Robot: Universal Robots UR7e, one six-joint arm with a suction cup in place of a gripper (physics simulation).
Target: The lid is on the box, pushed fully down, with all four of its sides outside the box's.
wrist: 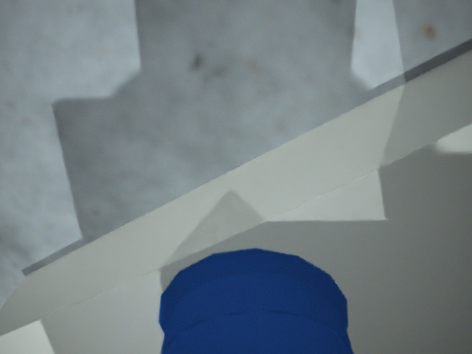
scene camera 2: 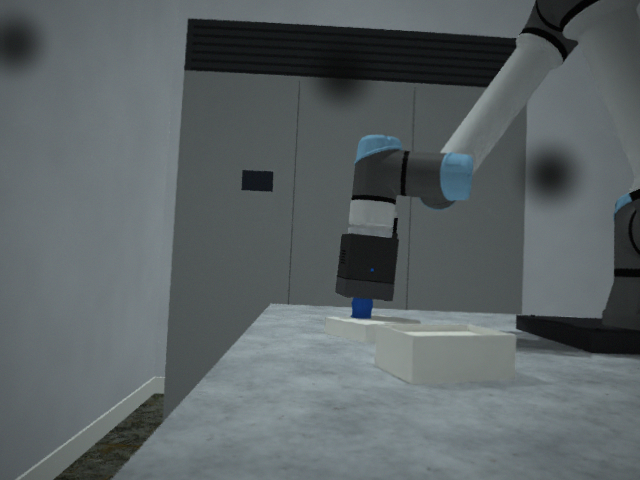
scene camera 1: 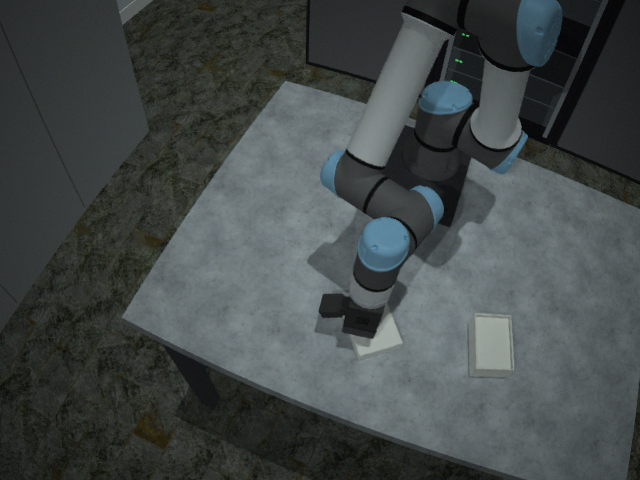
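The off-white lid lies flat on the table, turned at an angle to the box. My suction cup is blue and upright, and its end is down on the lid's top, so the gripper is shut on the lid. In the wrist view the cup stands near one long side of the lid. In scene camera 1 the cup is hidden under the black tool body. The off-white box stands upright and open at the top, apart from the lid, to its right in scene camera 1.
The grey table bears the lid, the box and the arm's dark base. The table's front edge runs below the lid and box in scene camera 1. Tall grey cabinets stand beyond the table.
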